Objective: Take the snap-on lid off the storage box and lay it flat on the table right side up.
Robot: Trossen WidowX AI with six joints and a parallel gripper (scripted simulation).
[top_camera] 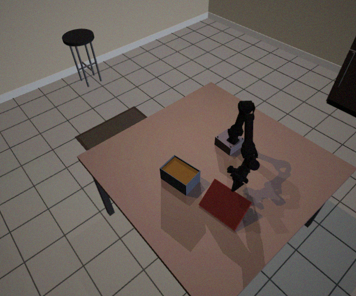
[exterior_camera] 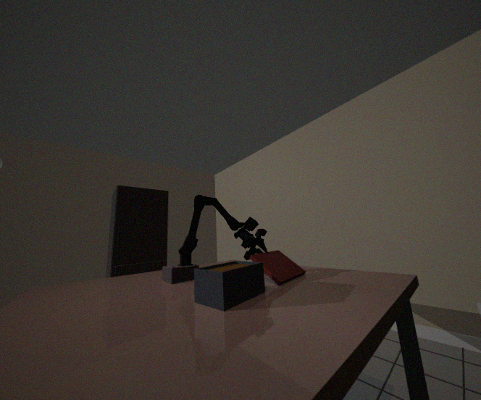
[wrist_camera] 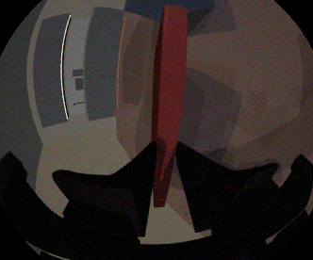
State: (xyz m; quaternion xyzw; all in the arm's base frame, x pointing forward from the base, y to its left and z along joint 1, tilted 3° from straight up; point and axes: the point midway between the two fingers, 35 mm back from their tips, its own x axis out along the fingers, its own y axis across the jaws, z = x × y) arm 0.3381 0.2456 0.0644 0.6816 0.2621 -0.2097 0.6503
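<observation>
My gripper tip is 7 cm short of the red lid and 5 cm above it. Round my gripper tip: storage box (8 cm ahead, 33 cm to the right, 5 cm below).
</observation>
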